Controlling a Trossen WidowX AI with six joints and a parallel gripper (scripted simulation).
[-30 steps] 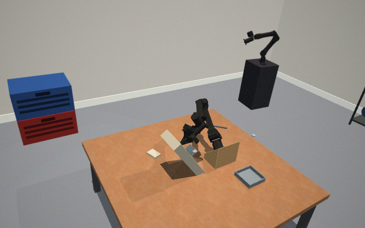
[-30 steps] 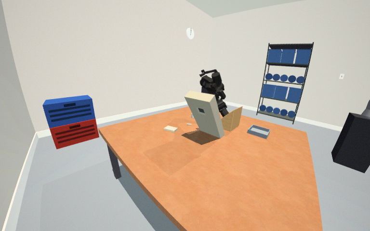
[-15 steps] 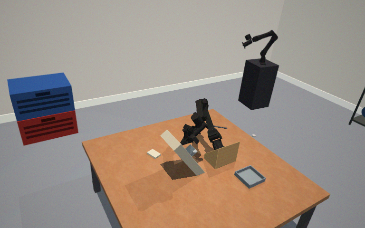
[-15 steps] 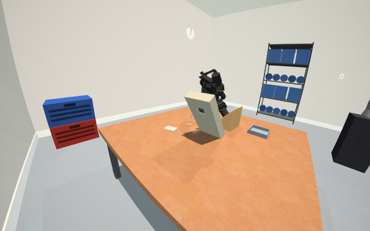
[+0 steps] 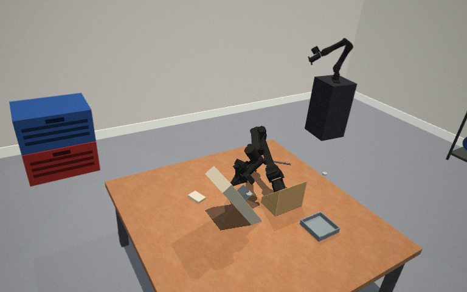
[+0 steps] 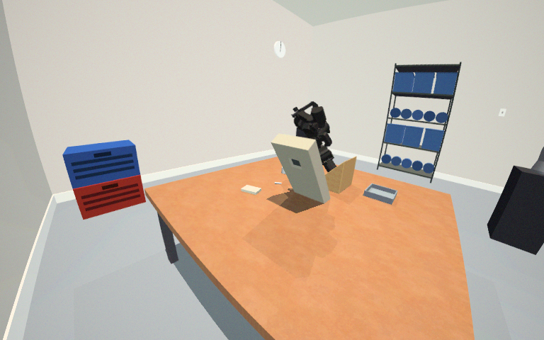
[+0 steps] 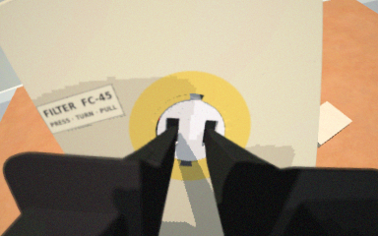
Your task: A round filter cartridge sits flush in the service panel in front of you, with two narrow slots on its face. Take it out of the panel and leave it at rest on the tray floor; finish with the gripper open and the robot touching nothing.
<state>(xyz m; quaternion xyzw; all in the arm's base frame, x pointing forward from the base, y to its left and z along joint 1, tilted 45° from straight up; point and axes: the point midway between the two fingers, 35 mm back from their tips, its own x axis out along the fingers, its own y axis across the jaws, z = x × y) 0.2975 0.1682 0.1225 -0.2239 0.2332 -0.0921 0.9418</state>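
Now: the round white filter cartridge 1 cm below my gripper tip and 1 cm ahead of it. Also, from my gripper tip: grey bracket: 10 cm below, 8 cm behind, 1 cm to the right; then beige service panel: 8 cm below, 3 cm behind; then thin white pin: 24 cm below, 23 cm to the right, 9 cm behind.
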